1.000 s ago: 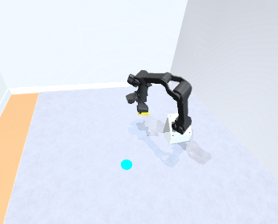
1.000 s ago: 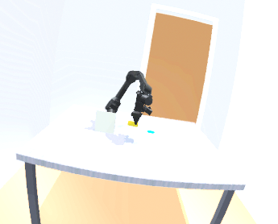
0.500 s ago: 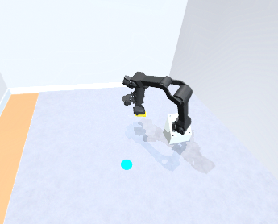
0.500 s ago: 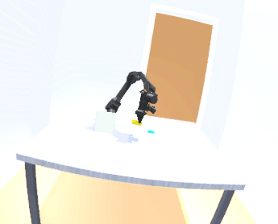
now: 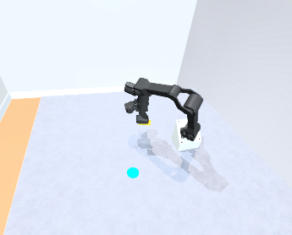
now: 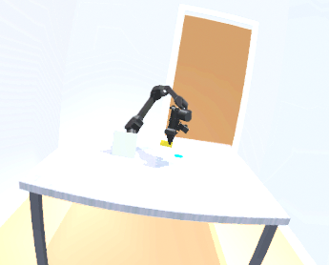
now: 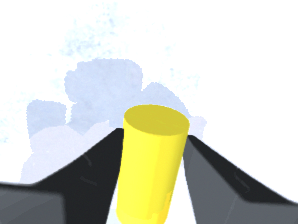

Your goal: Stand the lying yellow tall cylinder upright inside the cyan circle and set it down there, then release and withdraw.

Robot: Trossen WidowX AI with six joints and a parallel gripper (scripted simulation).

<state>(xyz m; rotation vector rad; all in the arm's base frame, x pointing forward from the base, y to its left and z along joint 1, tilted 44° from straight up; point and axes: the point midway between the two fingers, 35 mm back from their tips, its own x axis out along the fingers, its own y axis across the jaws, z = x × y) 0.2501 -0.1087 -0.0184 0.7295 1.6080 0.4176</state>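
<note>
The cyan circle is 8 cm ahead of my gripper tip, 22 cm to the left of it and 14 cm below it. Also, from my gripper tip: yellow cylinder: 2 cm behind.
</note>
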